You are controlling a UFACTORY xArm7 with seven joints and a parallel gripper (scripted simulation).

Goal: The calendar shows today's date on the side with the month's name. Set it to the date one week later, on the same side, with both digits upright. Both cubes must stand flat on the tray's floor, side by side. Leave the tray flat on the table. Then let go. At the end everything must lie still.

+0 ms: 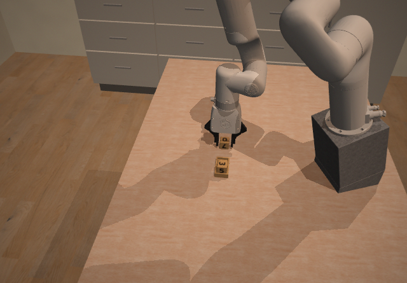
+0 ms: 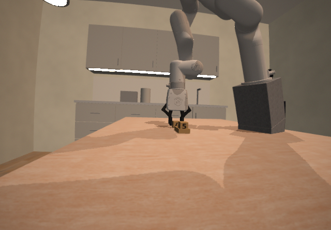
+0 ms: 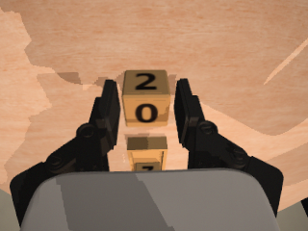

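The wooden cube is 10 mm below my hand.
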